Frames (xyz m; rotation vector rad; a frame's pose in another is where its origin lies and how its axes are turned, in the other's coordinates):
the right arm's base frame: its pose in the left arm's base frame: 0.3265 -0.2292 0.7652 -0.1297 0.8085 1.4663
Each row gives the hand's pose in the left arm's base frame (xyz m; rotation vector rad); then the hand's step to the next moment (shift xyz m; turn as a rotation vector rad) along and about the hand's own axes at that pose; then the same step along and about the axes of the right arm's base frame.
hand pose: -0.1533 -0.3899 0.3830 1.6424 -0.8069 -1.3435
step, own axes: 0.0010 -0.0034 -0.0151 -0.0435 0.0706 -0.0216
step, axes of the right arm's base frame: 0.0029 -0.0139 0.0062 -0.0380 0.0218 0.0736
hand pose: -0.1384 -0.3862 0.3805 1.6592 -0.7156 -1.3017
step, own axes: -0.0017 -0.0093 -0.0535 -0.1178 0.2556 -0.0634
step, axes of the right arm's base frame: 0.0147 -0.0440 0.0284 -0.1583 0.0687 0.2312
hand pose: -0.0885 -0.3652 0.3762 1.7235 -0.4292 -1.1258
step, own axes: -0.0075 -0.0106 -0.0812 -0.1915 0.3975 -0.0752
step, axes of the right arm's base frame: 0.0381 -0.0481 0.0547 -0.2506 0.1283 0.3479
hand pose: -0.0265 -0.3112 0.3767 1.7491 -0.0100 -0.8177
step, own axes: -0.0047 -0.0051 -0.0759 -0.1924 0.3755 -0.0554
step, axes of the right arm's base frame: 0.0490 -0.0185 0.0553 -0.2445 0.1369 0.3203
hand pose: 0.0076 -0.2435 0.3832 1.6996 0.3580 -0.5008
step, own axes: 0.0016 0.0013 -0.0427 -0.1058 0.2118 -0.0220
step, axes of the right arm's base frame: 0.0302 0.0018 0.0302 -0.1441 0.0738 0.1742
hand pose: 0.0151 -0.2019 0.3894 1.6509 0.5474 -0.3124
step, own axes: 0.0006 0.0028 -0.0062 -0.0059 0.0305 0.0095
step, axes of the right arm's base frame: 0.0031 0.0009 0.0060 -0.0270 -0.0020 0.0180
